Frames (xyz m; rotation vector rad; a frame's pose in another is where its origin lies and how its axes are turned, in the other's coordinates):
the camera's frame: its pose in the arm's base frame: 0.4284 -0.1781 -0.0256 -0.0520 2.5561 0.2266
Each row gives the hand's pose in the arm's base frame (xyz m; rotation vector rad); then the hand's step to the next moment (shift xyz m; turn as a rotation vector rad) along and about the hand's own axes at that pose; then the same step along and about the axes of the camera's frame.
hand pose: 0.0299 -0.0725 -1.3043 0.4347 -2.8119 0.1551
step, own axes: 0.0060 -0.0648 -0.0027 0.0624 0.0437 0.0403
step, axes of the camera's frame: -0.0181 -0.0618 -0.0094 0.0805 0.0213 -0.0222
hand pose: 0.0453 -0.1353 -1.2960 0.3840 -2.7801 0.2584
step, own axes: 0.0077 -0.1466 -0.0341 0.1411 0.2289 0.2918
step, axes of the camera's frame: -0.0689 -0.1270 -0.0430 0.3745 0.1036 0.0803
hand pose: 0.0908 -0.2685 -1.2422 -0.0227 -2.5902 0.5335
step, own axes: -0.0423 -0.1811 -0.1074 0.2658 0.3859 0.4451
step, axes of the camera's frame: -0.1605 -0.1190 -0.0789 0.6062 0.2026 0.0959
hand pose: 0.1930 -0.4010 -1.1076 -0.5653 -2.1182 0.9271
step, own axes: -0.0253 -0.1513 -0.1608 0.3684 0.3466 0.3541
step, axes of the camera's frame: -0.2029 -0.0265 -0.0867 0.5405 0.2983 0.0130
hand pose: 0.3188 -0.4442 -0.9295 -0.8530 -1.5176 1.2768
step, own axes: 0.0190 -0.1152 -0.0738 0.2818 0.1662 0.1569
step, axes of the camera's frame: -0.1233 0.0278 -0.0558 0.2648 0.2480 -0.0067
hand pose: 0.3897 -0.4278 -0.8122 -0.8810 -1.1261 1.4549
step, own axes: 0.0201 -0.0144 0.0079 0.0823 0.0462 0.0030
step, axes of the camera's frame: -0.0033 0.0213 -0.0145 0.0486 0.0753 0.0297
